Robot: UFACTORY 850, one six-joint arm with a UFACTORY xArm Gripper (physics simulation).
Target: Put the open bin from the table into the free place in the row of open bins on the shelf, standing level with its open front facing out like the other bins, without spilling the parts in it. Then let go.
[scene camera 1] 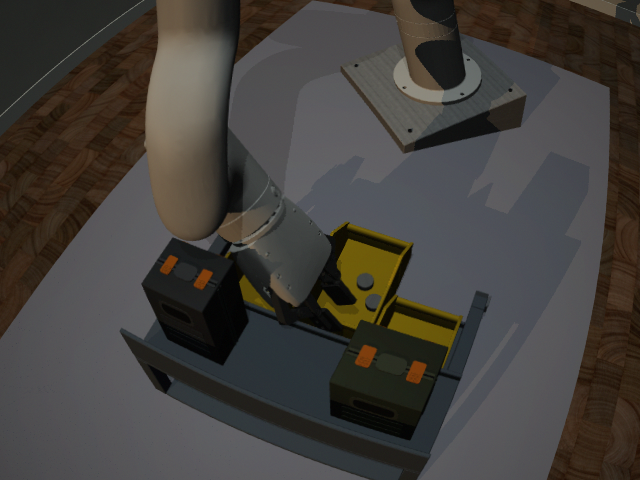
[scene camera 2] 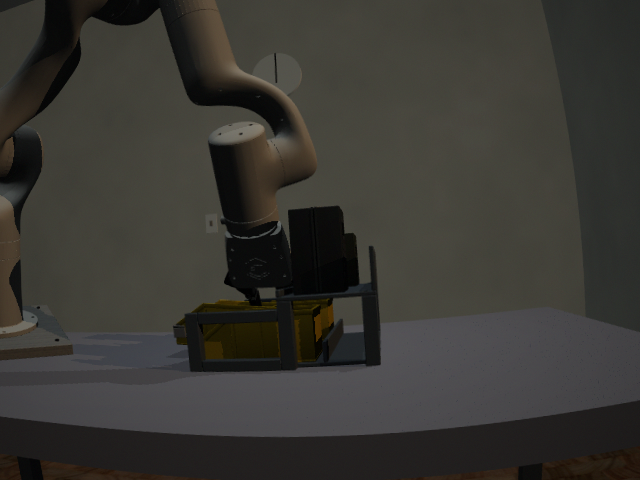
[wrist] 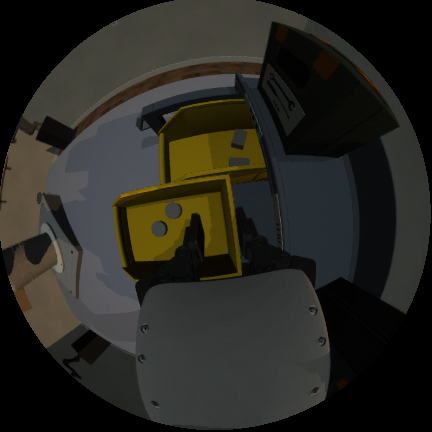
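The yellow open bin (scene camera 1: pixel 361 258) (wrist: pixel 142 245) with two grey discs stands upright in the row between other yellow bins. Its front juts out past the bin (scene camera 1: pixel 418 330) (wrist: pixel 190 155) beside it, and it sits slightly skewed. In the wrist view a gap shows between its rear wall and the beam of the shelf (scene camera 1: pixel 279 356) (scene camera 2: pixel 372 330) (wrist: pixel 320 200). My gripper (scene camera 1: pixel 342 314) (scene camera 2: pixel 268 299) (wrist: pixel 218 220) is open, one finger inside the bin and one behind its rear wall, with space around the wall. Whether the bin is fully level is hard to tell; its underside is hidden.
A dark case (scene camera 1: pixel 191 294) and a green case (scene camera 1: pixel 387 377) (wrist: pixel 325 95) with orange latches stand on the shelf's upper board, on both sides of the gripper. Another yellow bin (scene camera 1: pixel 253 294) shows partly behind the gripper. The robot base (scene camera 1: pixel 434 108) stands beyond the shelf.
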